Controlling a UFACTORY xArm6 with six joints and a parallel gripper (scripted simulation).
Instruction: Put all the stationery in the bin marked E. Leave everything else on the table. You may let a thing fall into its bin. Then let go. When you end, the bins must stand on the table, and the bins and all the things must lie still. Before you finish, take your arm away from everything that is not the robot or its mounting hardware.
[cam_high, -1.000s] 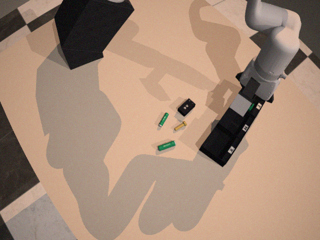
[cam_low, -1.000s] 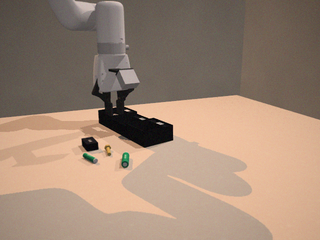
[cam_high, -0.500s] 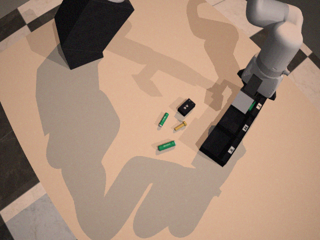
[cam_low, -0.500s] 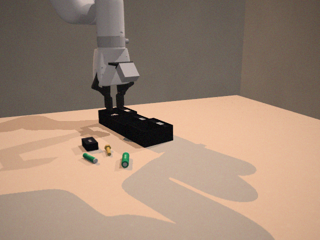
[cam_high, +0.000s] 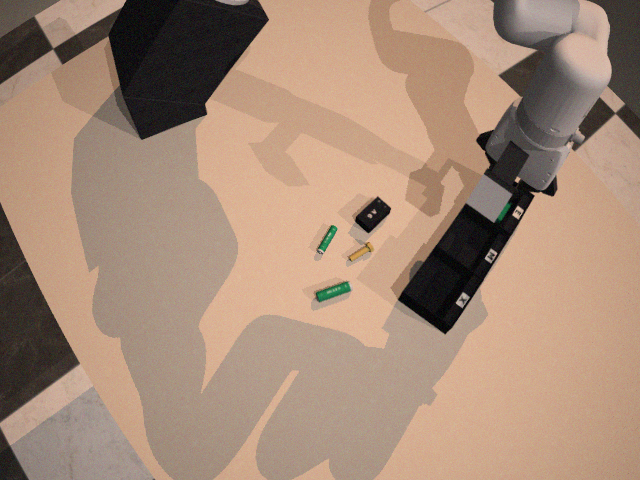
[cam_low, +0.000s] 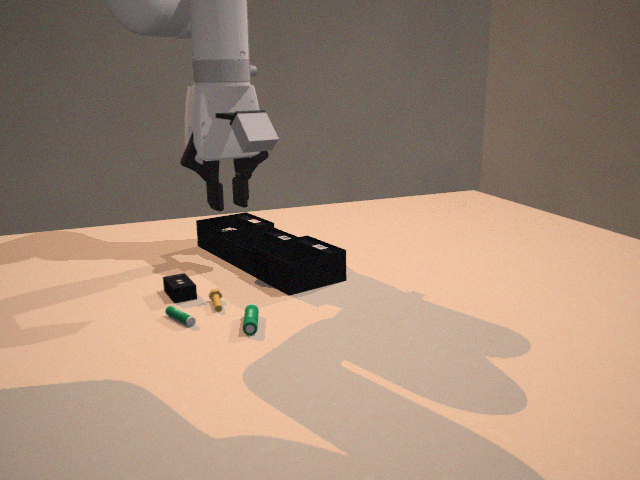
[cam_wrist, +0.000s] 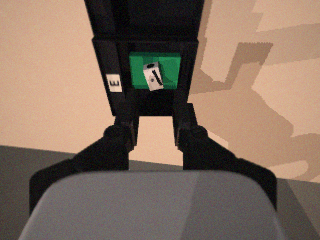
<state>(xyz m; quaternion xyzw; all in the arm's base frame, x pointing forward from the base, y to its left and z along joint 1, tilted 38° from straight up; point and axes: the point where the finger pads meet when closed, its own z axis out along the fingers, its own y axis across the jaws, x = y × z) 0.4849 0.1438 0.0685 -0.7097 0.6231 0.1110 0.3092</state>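
My hand is 60 mm above the pencil sharpener. Also, from my hand: black bin row 20 mm ahead, 80 mm to the right, 60 mm below; then green eraser 70 mm below; then black 9 V battery 110 mm behind, 150 mm to the right, 70 mm below.
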